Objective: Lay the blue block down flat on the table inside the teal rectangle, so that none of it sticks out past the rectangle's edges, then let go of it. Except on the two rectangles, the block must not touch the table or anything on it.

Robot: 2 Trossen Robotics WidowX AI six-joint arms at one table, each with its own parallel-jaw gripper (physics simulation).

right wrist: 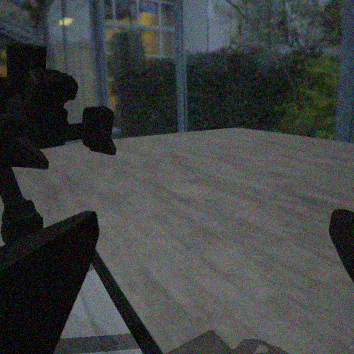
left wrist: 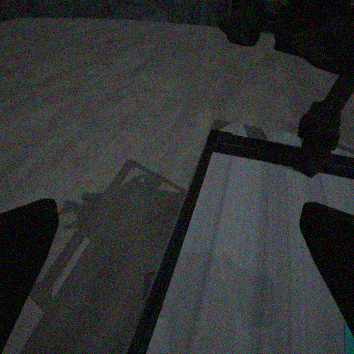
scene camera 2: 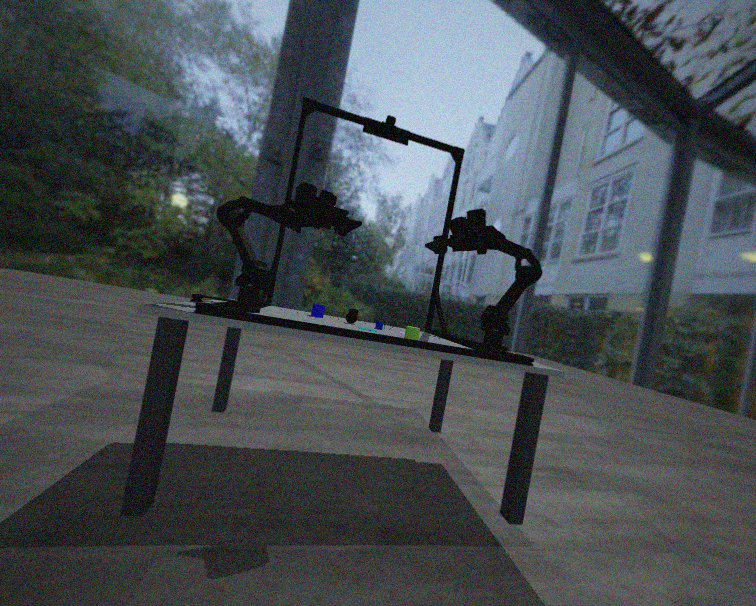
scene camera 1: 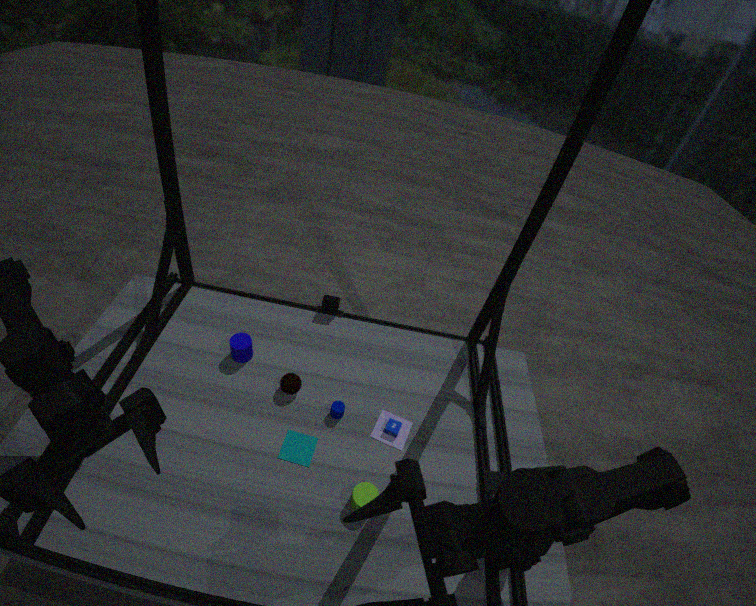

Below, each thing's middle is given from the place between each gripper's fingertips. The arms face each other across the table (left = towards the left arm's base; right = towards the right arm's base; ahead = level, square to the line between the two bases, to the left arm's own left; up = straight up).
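The pale purple rectangle [scene camera 1: 378, 433] is 36 cm behind my left hand, and it is also 5 cm to the left of that hand and 32 cm below it. Then there is the teal rectangle [scene camera 1: 298, 448], which lies far below my left hand, far behind it and a fair way to the right of it.
The pale purple rectangle, measured from my right hand, is 310 mm to the left, 380 mm behind and 340 mm below. The teal rectangle is well below my right hand, a good way to the left of it and far behind it.
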